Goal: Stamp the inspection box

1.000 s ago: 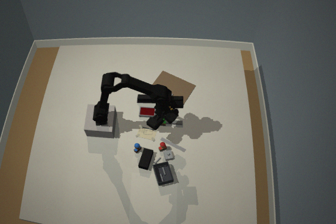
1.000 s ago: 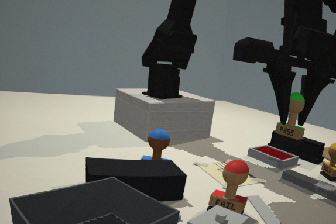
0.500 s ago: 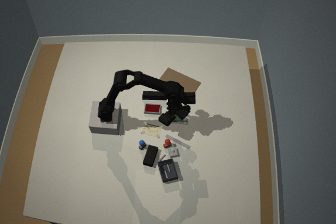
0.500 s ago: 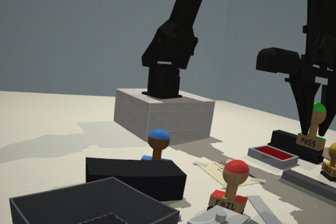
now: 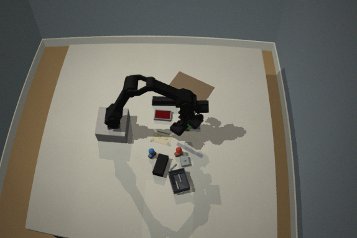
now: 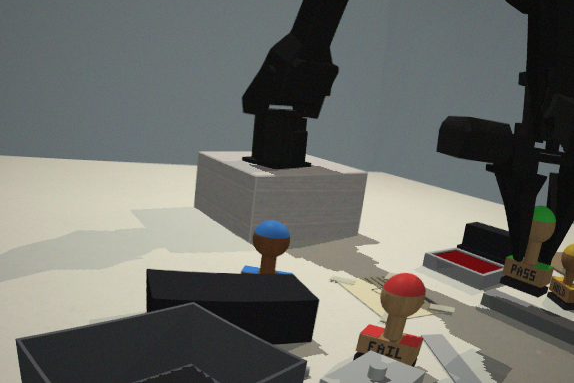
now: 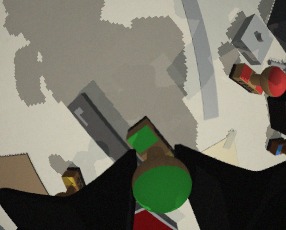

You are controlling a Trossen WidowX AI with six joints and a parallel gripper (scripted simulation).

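Right now the grey bar is 6 cm below my gripper tip, 4 cm to the left of it and 2 cm ahead of it. The rest, counted from my gripper tip: pass stamp: right at my gripper tip; yellow stamp: 12 cm to the left, 5 cm below, 2 cm ahead; red fail stamp: 11 cm to the right, 6 cm behind, 5 cm below.
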